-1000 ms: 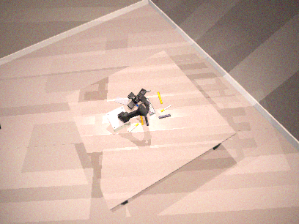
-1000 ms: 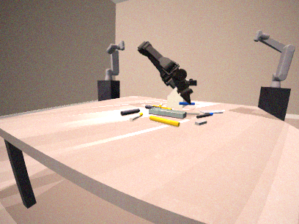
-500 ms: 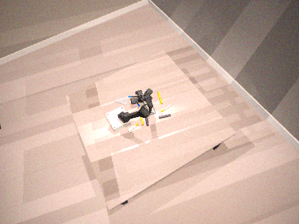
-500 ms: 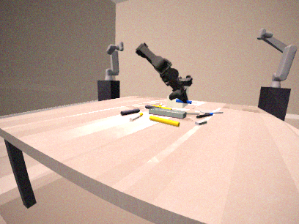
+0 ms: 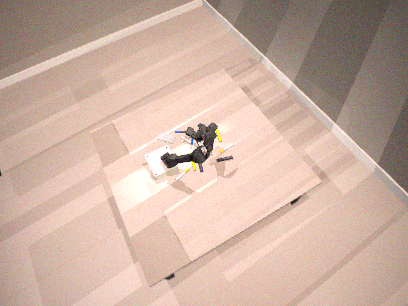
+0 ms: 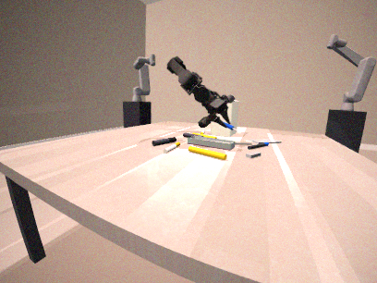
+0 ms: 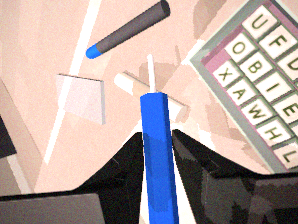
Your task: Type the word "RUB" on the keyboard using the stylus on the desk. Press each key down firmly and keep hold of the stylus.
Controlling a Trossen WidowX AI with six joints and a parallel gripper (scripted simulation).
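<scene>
Now: gripper tip 1 cm short of the blue stylus and 1 cm to the right of it. Round my gripper tip: blue-tipped pen: 3 cm behind, 15 cm to the left, 7 cm below; grey block: 14 cm ahead, 12 cm to the left, 8 cm below.
</scene>
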